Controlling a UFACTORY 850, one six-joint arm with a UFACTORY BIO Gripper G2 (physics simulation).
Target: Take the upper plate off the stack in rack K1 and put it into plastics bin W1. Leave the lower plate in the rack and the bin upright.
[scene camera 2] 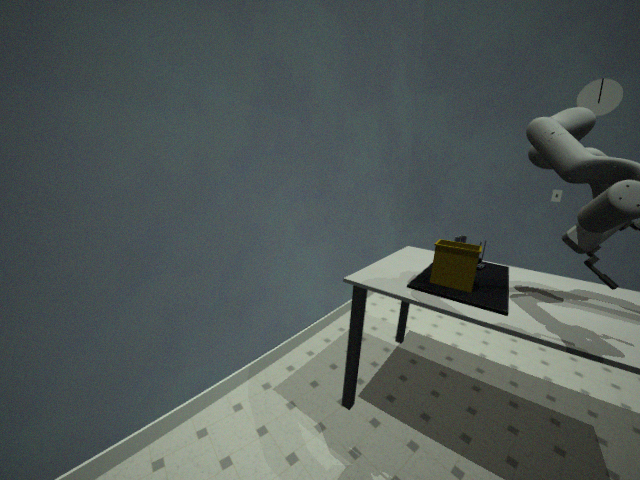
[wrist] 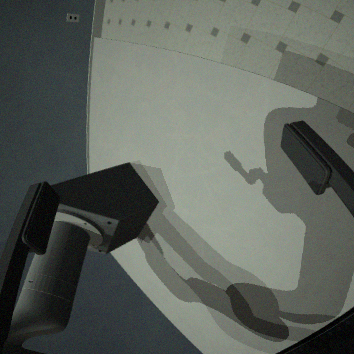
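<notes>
A yellow bin, which looks like plastics bin W1, stands upright on the black mat in scene camera 2; its label and inside cannot be read or seen. Behind its right edge, thin upright posts and small dark parts show; I cannot tell whether they belong to rack K1. The stacked plates cannot be made out in either view. My gripper is open, with its two fingers wide apart and no thing between them. It is above the white table, well to the right of the bin in scene camera 2.
The black mat lies near one end of the white table. A small grey object shows behind the bin's rim. In the wrist view, a dark block and the arm's grey base stand at the lower left. Arm shadows fall across the table.
</notes>
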